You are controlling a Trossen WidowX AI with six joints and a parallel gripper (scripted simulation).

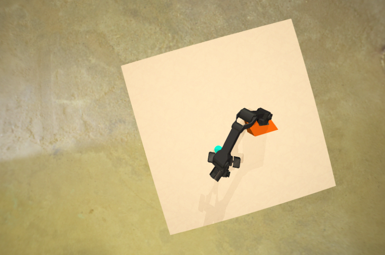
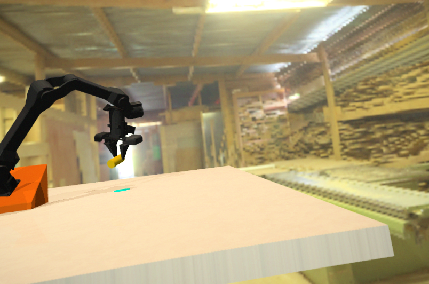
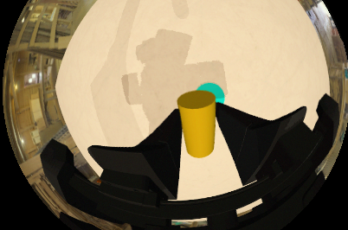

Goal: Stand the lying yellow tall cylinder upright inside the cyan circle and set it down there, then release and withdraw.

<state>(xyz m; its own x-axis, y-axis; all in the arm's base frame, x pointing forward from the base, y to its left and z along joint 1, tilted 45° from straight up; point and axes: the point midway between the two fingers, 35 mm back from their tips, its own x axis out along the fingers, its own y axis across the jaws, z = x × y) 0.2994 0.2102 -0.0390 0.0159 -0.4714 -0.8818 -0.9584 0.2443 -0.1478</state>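
My gripper tip is 10 mm short of the cyan circle, 20 mm to the left of it and 120 mm above it. The rest, counted from my gripper tip: yellow cylinder 10 mm behind, 20 mm to the right, 10 mm below.
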